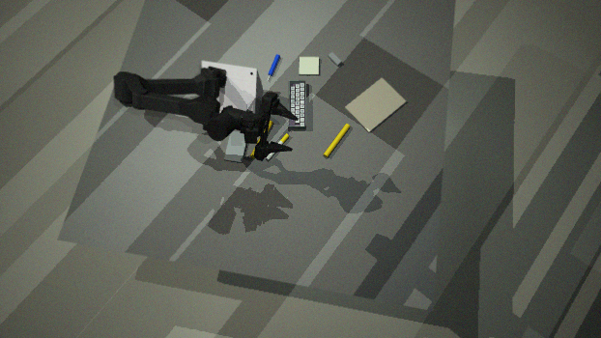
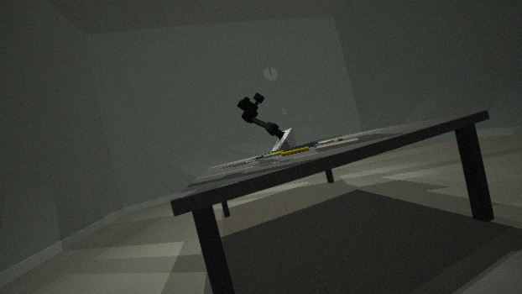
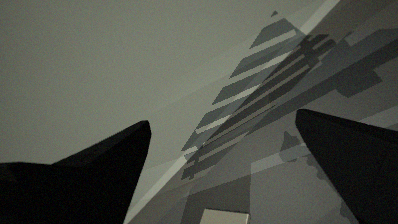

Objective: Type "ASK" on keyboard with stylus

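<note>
My gripper tip is now 210 mm past the blue stylus, 360 mm to the right of it and 320 mm above it. From my gripper tip the other things lie so: marker: 100 mm behind, 70 mm to the left, 320 mm below; cream sheet: 220 mm ahead, 320 mm to the left, 330 mm below; grey box: 250 mm behind, 30 mm to the left, 330 mm below.
</note>
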